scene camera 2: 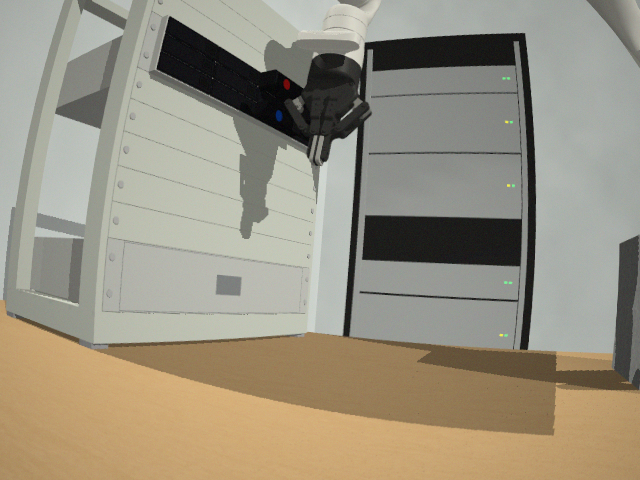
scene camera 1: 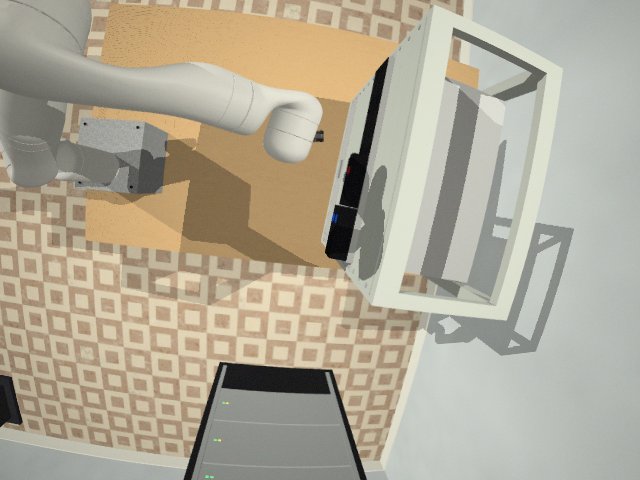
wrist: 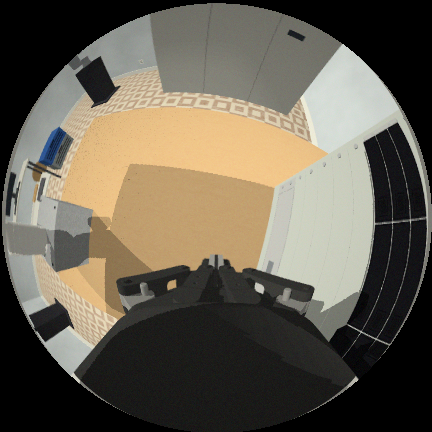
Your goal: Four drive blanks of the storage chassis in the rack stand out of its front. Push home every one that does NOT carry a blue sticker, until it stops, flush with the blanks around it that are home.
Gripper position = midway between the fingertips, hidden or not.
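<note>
My gripper's there at [scene camera 2: 315, 163], and you'd find it at [wrist: 215, 262] too. There's also a rack, which I can see at [scene camera 1: 432, 141] and again at [wrist: 345, 224].
</note>
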